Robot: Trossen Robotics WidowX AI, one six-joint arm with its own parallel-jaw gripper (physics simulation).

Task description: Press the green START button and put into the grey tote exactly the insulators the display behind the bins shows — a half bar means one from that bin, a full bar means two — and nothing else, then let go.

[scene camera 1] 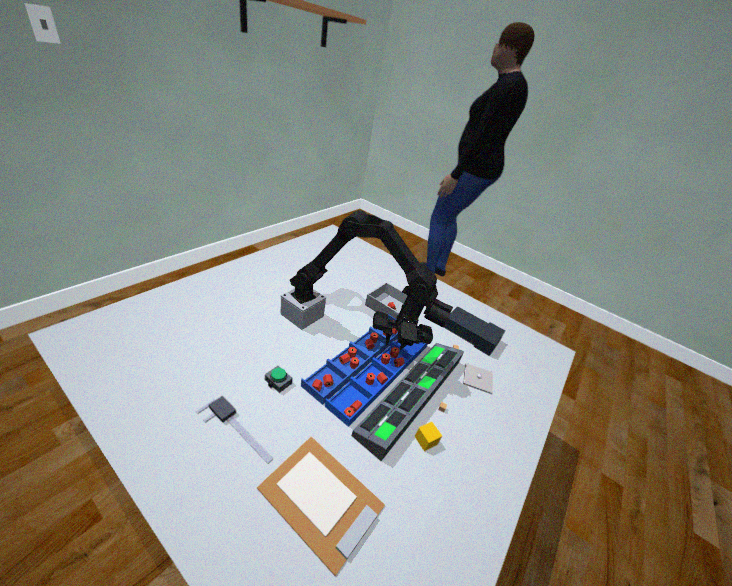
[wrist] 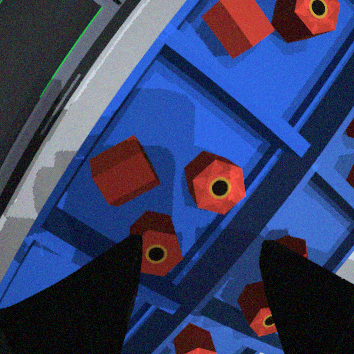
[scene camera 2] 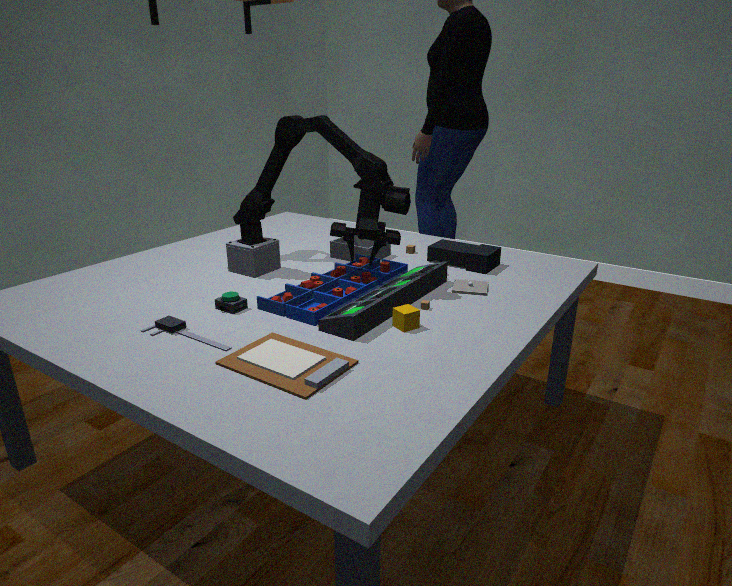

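Observation:
My gripper (scene camera 1: 396, 344) (scene camera 2: 363, 262) (wrist: 201, 248) is part-open and empty, low over the blue bins (scene camera 1: 343, 398) (scene camera 2: 303, 315) (wrist: 220, 110). In the wrist view a bin ahead of the fingertips holds three red insulators, one lying (wrist: 125, 171) and two with holes facing up (wrist: 219, 187) (wrist: 156, 252); the left fingertip overlaps the nearest. The grey tote (scene camera 1: 377, 305) (scene camera 2: 337, 249) holds a red insulator (scene camera 1: 391, 304); the arm hides part of the tote. The green START button (scene camera 1: 278, 373) (scene camera 2: 230, 295) stands beside the bins. The display (scene camera 1: 390, 444) (scene camera 2: 351, 329) shows green bars in three places.
A yellow cube (scene camera 1: 428, 435) (scene camera 2: 405, 317), small wooden cube (scene camera 1: 443, 406) (scene camera 2: 424, 304) and pale plate (scene camera 1: 473, 380) (scene camera 2: 467, 287) lie beyond the display. A black box (scene camera 1: 473, 329) (scene camera 2: 462, 255), calipers (scene camera 1: 222, 408) (scene camera 2: 170, 323) and clipboard (scene camera 1: 271, 487) (scene camera 2: 231, 362) are on the table. A person (scene camera 1: 494, 128) stands behind.

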